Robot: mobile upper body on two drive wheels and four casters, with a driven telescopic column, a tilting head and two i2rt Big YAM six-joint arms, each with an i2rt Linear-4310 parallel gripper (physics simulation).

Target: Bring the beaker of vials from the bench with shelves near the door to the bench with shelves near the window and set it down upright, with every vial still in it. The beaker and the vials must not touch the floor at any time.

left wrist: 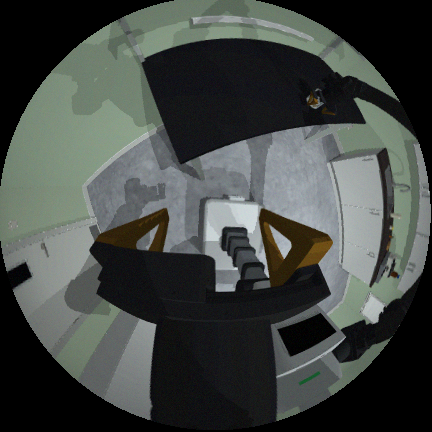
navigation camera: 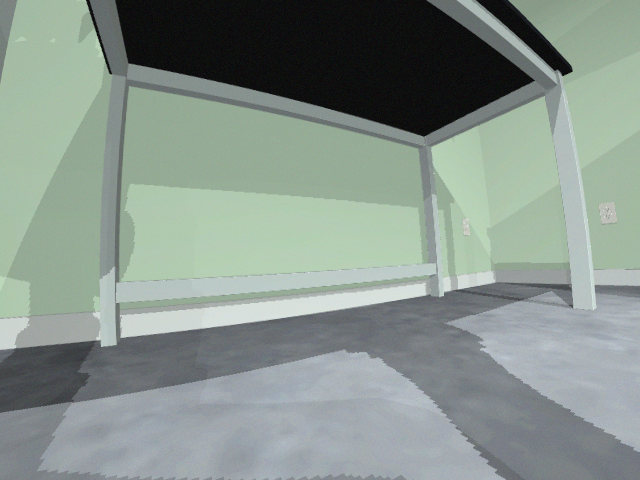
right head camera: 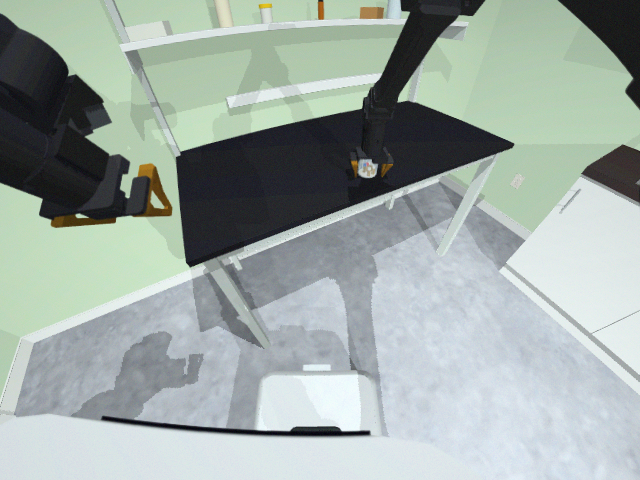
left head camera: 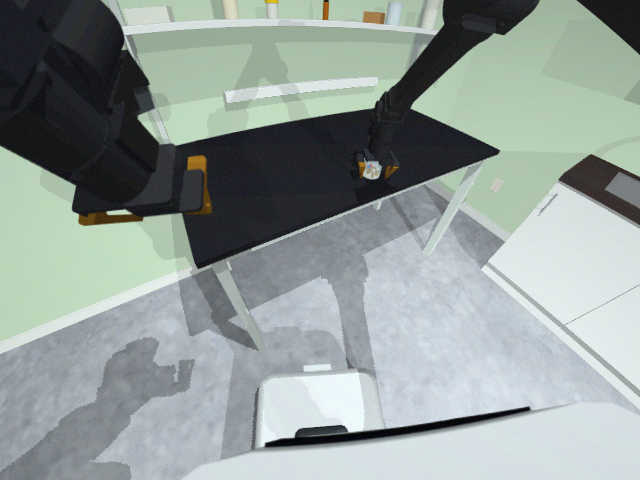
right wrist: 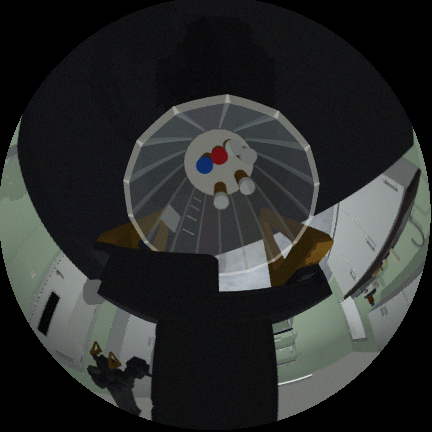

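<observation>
A clear beaker stands upright on the black bench, near its front edge, right of centre in the head views. Several vials lie inside, with a blue cap, a red cap and white or grey caps. My right gripper is open, its fingers spread at either side of the beaker without gripping it. My left gripper is open and empty, off the bench's left end.
A shelf with bottles and boxes hangs over the bench. Its legs reach the floor near my white base. White cabinets stand at the right.
</observation>
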